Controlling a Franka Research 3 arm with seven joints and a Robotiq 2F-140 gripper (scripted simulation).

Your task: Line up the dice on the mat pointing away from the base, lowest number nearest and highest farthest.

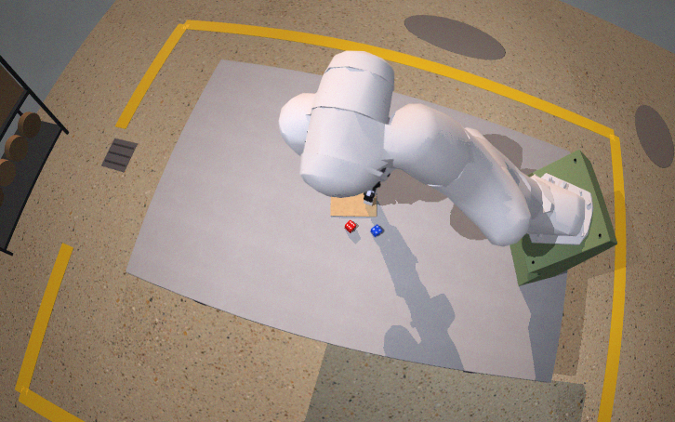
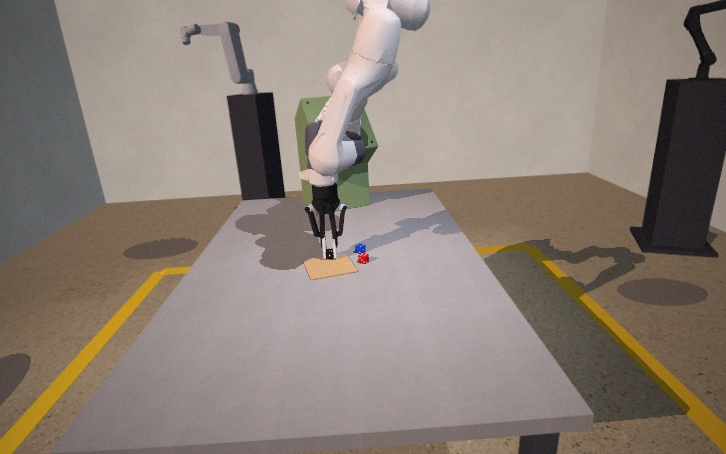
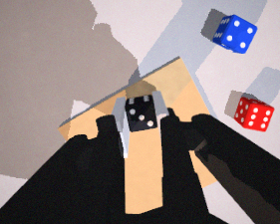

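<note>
Right now my hand is 2 cm above the black die. Also, from my hand: red die: 11 cm to the left, 3 cm below, 1 cm behind; then tan mat: 5 cm ahead, 4 cm below, 2 cm to the left; then blue die: 8 cm behind, 7 cm to the left, 3 cm below.
</note>
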